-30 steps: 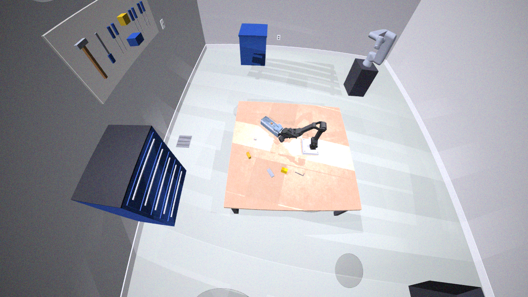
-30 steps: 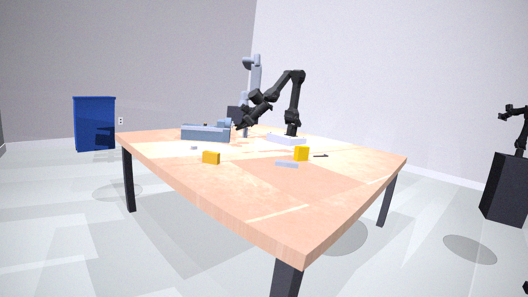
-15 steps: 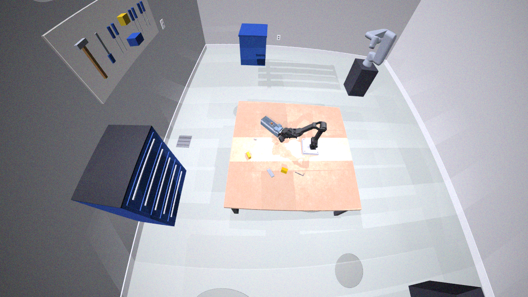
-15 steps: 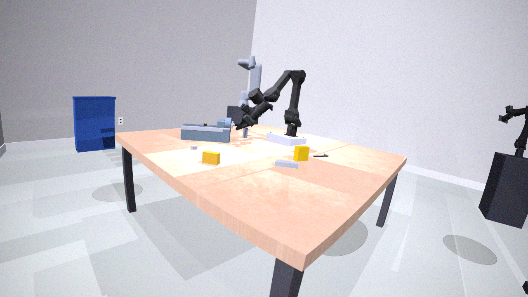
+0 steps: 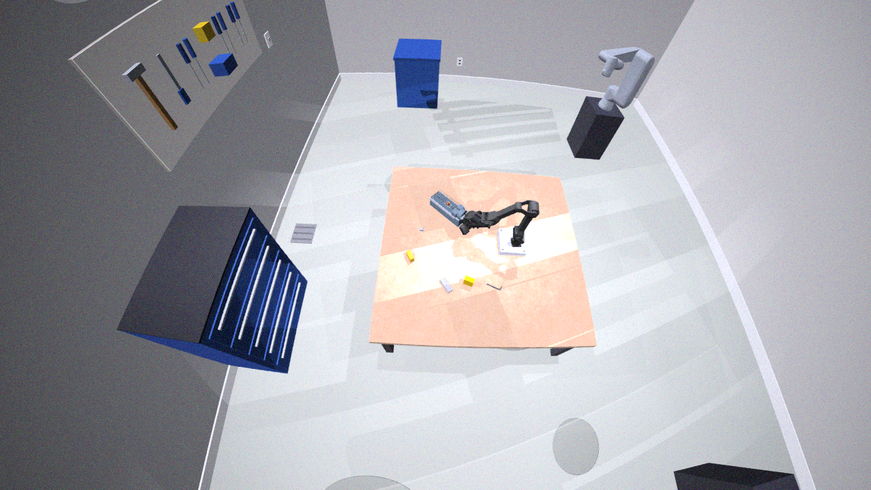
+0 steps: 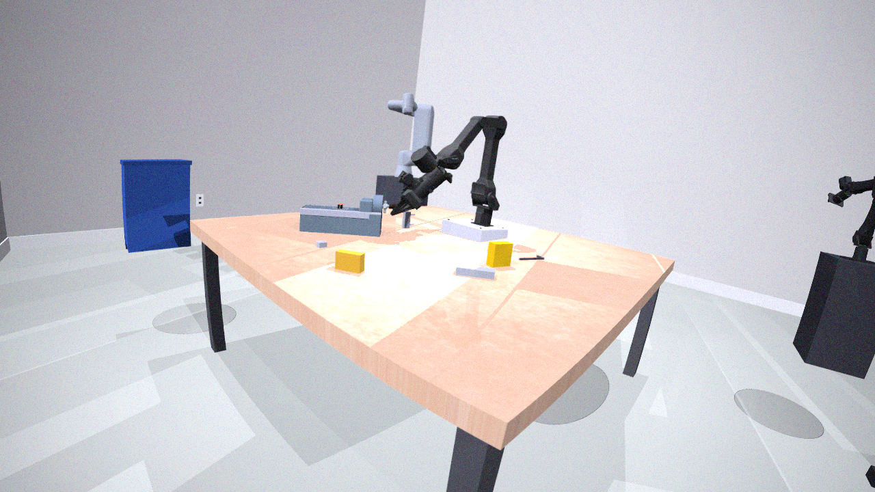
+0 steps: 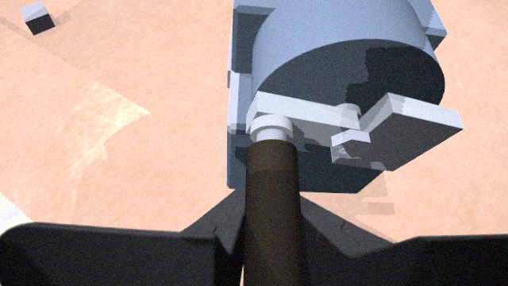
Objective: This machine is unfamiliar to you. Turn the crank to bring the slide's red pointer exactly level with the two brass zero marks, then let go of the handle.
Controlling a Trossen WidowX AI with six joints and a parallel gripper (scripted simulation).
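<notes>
My gripper tip is now 10 mm past the crank, 10 mm to the left of it and 20 mm below it. Round my gripper tip: red pointer: 90 mm ahead, 140 mm to the right, 10 mm above; grey cube: 270 mm ahead, 10 mm to the left, 60 mm below; dark brown handle: 10 mm behind, 10 mm to the left, 20 mm above.
</notes>
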